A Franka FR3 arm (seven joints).
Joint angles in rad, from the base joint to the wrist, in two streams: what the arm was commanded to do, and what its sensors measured. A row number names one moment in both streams.
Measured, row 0:
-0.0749 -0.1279 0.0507 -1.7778 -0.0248 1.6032 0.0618
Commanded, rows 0 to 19:
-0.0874 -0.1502 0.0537 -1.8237 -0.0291 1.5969 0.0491
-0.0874 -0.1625 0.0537 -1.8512 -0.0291 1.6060 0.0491
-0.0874 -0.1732 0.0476 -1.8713 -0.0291 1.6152 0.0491
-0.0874 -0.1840 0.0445 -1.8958 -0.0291 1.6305 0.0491
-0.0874 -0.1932 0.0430 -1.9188 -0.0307 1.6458 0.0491
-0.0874 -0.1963 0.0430 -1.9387 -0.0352 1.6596 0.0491
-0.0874 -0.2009 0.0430 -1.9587 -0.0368 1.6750 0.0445
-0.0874 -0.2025 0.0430 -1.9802 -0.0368 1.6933 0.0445
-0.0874 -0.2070 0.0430 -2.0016 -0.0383 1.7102 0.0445
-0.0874 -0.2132 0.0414 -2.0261 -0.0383 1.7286 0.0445
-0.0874 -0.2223 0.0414 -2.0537 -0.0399 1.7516 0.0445
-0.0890 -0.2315 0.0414 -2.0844 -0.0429 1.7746 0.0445
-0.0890 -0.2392 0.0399 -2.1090 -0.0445 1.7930 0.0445
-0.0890 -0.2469 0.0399 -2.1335 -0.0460 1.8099 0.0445
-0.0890 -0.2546 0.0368 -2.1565 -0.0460 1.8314 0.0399
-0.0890 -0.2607 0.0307 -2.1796 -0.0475 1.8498 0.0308
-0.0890 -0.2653 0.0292 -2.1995 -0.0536 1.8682 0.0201
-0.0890 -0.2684 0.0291 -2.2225 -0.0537 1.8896 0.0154
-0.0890 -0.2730 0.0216 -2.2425 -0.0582 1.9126 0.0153
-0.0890 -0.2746 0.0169 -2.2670 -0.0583 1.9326 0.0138
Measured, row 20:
-0.0751 -0.2220 0.0212 -2.1645 -0.0434 1.8557 0.0372
